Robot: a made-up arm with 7 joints.
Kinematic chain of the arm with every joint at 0, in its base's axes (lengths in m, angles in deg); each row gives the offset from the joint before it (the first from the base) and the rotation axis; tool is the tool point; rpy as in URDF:
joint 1: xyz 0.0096 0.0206 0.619 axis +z
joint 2: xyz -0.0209 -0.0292 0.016 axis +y
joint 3: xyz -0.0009 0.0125 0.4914 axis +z
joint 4: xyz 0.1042 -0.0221 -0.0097 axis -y
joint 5: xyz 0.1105 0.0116 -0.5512 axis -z
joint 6: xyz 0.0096 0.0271 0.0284 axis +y
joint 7: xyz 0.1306 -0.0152 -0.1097 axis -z
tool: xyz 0.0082 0.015 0.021 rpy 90 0 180
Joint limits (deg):
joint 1: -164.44..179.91
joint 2: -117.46..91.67
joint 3: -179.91..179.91
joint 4: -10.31..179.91
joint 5: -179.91..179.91
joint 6: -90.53..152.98
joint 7: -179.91..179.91
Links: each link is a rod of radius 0.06 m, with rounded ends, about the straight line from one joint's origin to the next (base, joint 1, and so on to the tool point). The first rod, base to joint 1, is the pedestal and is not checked.
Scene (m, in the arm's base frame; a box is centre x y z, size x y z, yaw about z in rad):
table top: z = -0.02
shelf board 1: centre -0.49 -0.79 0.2 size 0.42 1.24 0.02 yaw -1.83
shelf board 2: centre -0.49 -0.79 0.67 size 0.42 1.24 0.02 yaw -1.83
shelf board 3: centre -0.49 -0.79 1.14 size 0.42 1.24 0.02 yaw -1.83
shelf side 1: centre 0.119 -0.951 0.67 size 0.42 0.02 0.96 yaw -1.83
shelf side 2: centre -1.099 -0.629 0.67 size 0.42 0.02 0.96 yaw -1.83
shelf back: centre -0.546 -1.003 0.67 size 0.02 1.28 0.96 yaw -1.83
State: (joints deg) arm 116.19 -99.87 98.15 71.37 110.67 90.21 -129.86
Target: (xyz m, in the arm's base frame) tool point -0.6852 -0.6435 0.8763
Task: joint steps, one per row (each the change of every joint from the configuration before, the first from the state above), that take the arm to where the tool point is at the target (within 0.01 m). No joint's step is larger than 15 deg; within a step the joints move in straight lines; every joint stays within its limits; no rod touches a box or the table.
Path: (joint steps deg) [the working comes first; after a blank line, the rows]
Joints at the target: 92.24 -78.78 77.49 92.12 114.46 82.97 -129.18
Straight joint move there: touches shelf board 2.

1: 5.37 1.34 3.09 -14.75 -2.43 1.89 -0.38
2: 5.38 1.34 3.08 -14.76 -2.43 1.89 -0.38
3: -8.15 6.03 -11.56 4.22 1.66 -3.67 0.20
4: -8.15 6.03 -11.56 4.21 1.65 -3.67 0.21
5: -8.14 6.02 -11.55 4.21 1.66 -3.67 0.20
6: -3.42 0.11 2.61 12.54 1.23 0.00 0.27
7: -3.42 0.11 2.61 12.54 1.23 0.00 0.28
8: -3.42 0.11 2.62 12.54 1.22 -0.01 0.28

